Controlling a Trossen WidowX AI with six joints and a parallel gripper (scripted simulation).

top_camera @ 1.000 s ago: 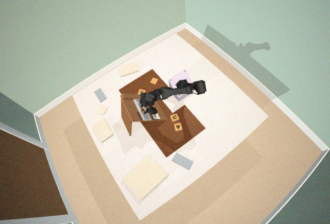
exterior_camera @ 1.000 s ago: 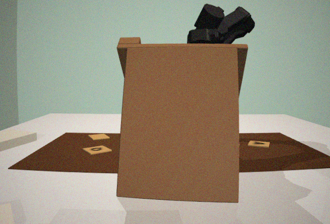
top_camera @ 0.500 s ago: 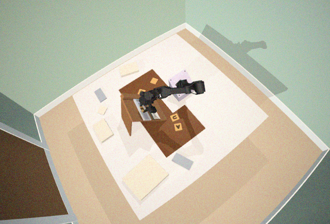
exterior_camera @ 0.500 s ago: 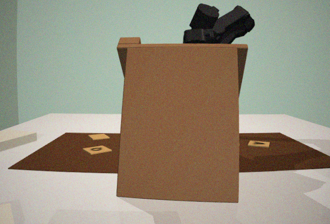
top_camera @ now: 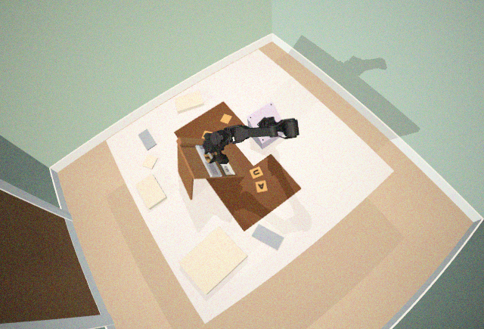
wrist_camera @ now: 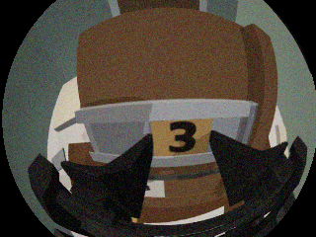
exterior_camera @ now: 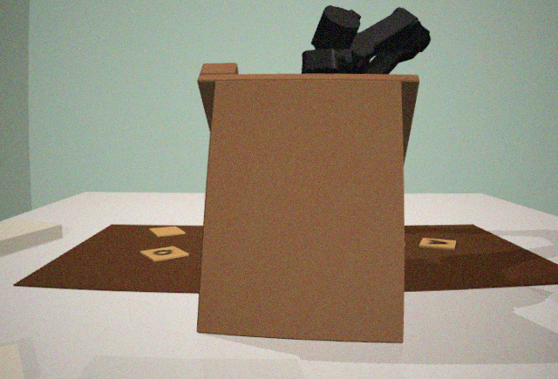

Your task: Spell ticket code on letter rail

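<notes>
My gripper tip is now 8 cm to the right of the white ticket, 8 cm above it and 5 cm past it. Also, from my gripper tip: brown mat: 17 cm below, 17 cm behind, 2 cm to the left.
</notes>
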